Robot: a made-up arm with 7 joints.
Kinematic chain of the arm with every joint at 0, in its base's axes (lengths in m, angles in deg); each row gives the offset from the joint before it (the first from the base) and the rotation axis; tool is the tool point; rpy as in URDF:
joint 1: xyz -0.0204 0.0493 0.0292 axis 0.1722 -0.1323 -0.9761
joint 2: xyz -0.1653 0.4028 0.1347 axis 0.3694 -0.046 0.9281
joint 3: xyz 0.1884 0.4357 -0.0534 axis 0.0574 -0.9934 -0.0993
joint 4: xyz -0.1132 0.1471 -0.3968 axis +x
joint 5: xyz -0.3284 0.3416 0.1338 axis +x
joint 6: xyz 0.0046 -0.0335 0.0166 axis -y
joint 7: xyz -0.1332 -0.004 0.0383 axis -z
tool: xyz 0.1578 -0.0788 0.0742 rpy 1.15 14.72 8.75
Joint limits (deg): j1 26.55..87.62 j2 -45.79..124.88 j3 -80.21..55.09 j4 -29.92..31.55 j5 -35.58..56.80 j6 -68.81..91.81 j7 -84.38..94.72
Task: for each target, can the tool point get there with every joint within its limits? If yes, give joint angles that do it. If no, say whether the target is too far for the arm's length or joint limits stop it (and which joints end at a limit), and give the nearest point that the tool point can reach.
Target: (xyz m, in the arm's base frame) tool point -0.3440 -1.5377 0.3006
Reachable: no: joint limits stop it (at a limit: joint 1, joint 2, joint 3, joint 4, joint 5, joint 7) | nearest point -0.5617 -0.4168 0.2660 | short by 1.142 m
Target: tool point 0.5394 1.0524 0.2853
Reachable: yes | joints 63.13 13.34 -0.80 13.54 -5.83 4.74 37.54
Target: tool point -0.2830 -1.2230 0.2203
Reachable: no: joint limits stop it (at a limit: joint 1, joint 2, joint 3, joint 4, joint 5, joint 7) | nearest point -0.5630 -0.4171 0.2632 | short by 0.854 m
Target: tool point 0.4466 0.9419 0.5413
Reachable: yes | joints 73.73 40.37 -21.64 25.94 -28.40 -42.85 6.24
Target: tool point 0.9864 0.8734 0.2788
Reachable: yes | joints 63.89 -11.89 -1.43 -10.44 -25.27 -36.20 54.74
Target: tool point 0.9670 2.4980 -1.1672
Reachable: no: too far | nearest point 0.5585 1.5465 -0.4277 | short by 1.272 m
